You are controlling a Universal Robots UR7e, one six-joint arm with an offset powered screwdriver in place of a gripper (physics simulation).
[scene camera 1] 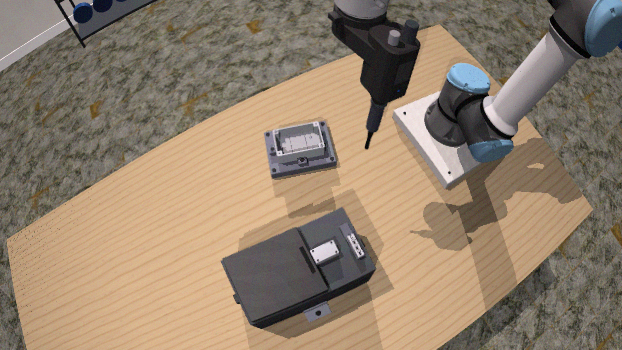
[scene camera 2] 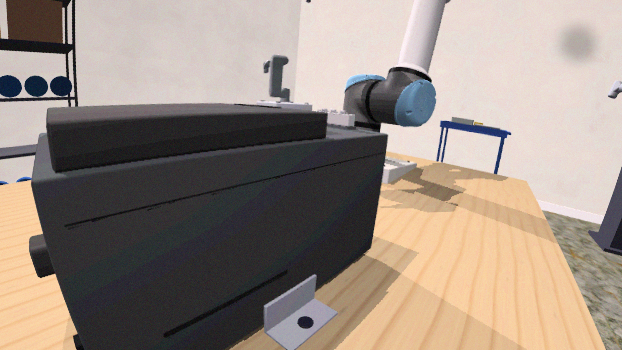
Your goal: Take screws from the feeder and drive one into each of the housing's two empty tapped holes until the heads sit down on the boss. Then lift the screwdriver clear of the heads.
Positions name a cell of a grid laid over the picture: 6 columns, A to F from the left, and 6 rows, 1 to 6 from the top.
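Observation:
From scene camera 1 I can see a dark fixture plate (scene camera 1: D3).

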